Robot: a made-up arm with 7 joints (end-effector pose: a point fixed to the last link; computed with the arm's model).
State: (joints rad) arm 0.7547 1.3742 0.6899 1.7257 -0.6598 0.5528 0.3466
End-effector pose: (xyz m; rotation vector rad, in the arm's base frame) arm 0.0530 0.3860 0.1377 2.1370 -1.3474 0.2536
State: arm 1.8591 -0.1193 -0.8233 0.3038 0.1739 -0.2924 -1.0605
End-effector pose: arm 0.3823 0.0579 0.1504 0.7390 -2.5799 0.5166
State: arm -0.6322 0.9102 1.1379 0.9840 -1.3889 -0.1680 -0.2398
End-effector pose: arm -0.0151 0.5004 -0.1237 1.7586 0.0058 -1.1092
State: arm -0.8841 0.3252 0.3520 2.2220 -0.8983 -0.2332 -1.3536
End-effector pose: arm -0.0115 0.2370 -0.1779 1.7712 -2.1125 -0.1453
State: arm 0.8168 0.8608 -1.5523 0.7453 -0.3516 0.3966 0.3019
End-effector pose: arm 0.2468 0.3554 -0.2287 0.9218 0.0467 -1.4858
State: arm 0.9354 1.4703 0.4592 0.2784 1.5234 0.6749 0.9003
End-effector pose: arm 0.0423 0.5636 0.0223 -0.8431 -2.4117 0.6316
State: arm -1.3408 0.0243 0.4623 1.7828 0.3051 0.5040 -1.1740
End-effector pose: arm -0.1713 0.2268 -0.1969 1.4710 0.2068 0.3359
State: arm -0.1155 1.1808 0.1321 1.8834 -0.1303 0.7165 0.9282
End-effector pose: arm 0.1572 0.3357 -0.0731 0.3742 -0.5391 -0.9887
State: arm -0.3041 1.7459 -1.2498 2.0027 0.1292 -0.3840 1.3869
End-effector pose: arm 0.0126 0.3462 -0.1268 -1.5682 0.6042 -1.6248
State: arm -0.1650 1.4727 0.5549 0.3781 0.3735 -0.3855 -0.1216
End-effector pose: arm 0.0529 0.5593 -0.0155 1.5841 -1.1822 0.1404
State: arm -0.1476 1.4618 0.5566 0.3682 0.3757 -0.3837 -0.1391
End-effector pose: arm 0.0510 0.5598 -0.0197 1.5941 -1.1855 0.1847
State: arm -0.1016 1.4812 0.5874 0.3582 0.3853 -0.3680 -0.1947
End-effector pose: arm 0.0503 0.5606 -0.0084 1.6602 -1.2356 0.3008
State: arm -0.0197 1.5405 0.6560 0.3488 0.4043 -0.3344 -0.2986
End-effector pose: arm 0.0477 0.5607 0.0229 1.7827 -1.3394 0.5242
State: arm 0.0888 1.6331 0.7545 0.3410 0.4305 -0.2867 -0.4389
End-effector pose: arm 0.0365 0.5570 0.0692 1.9147 -1.4733 0.8570
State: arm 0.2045 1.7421 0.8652 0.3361 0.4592 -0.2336 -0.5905
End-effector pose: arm 0.0134 0.5470 0.1191 1.9951 -1.6016 1.2584
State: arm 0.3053 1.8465 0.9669 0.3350 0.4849 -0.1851 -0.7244
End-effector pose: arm -0.0166 0.5321 0.1609 1.9975 -1.6994 1.6438
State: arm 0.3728 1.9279 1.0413 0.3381 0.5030 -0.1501 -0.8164
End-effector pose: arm -0.0426 0.5168 0.1893 -1.8140 1.6382 -1.7799
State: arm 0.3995 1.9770 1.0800 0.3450 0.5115 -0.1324 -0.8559
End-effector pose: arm -0.0567 0.5057 0.2058 -1.6997 1.5996 -1.7943
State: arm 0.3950 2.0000 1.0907 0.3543 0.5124 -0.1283 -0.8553
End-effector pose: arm -0.0593 0.4996 0.2148 -1.6848 1.6136 -1.7637
